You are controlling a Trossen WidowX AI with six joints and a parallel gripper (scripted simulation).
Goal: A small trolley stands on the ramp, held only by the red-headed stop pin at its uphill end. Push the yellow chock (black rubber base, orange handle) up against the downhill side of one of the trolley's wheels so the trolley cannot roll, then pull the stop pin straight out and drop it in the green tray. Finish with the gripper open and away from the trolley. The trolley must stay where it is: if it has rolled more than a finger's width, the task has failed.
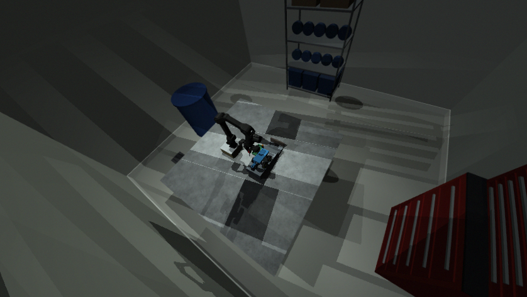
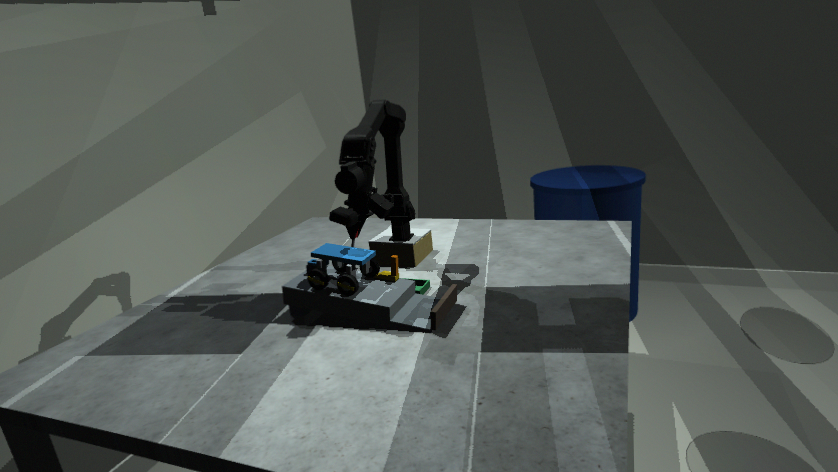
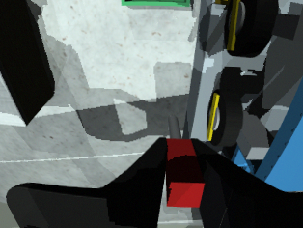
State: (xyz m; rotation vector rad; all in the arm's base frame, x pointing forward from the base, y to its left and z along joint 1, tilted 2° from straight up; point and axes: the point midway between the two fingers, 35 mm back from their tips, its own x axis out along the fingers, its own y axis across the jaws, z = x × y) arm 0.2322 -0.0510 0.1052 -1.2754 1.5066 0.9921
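Right now the green tray is 160 mm below my gripper tip and 120 mm to the left of it. Also, from my gripper tip: trolley: 100 mm ahead, 40 mm below, 10 mm to the left; then yellow chock: 100 mm to the left, 70 mm below, 60 mm ahead; then red-headed stop pin: right at my gripper tip.
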